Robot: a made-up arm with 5 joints.
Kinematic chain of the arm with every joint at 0, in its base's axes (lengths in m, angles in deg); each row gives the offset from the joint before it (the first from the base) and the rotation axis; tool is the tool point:
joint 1: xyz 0 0 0.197 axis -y
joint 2: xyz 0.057 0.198 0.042 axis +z
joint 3: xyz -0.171 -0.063 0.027 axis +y
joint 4: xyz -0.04 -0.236 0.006 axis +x
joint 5: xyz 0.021 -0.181 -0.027 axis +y
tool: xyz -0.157 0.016 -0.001
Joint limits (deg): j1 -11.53..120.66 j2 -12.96..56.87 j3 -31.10..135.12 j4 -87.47..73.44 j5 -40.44..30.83
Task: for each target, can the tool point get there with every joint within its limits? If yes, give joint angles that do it. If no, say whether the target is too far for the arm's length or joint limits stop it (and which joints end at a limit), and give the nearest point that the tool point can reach.
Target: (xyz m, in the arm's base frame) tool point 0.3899 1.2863 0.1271
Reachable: no: too far | nearest point 0.3082 0.1102 0.1934 | short by 1.181 m
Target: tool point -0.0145 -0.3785 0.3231
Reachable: yes | joints 93.48 41.56 -3.44 -10.51 -23.36
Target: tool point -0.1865 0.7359 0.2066
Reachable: no: joint limits stop it (at a limit: joint 1, joint 2, joint 4, joint 5) | nearest point -0.2397 0.1087 0.4056 | short by 0.660 m
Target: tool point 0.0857 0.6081 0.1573
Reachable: no: joint limits stop it (at a limit: joint 1, joint 2, joint 3, joint 4, joint 5) | nearest point 0.3075 0.1100 0.1906 | short by 0.546 m
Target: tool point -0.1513 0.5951 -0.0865
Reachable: no: joint limits stop it (at a limit: joint 2, joint 4, joint 5) | nearest point -0.1825 0.0723 -0.1450 | short by 0.527 m
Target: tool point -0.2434 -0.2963 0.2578
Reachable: yes | joints 84.52 16.85 113.30 -2.63 -17.95
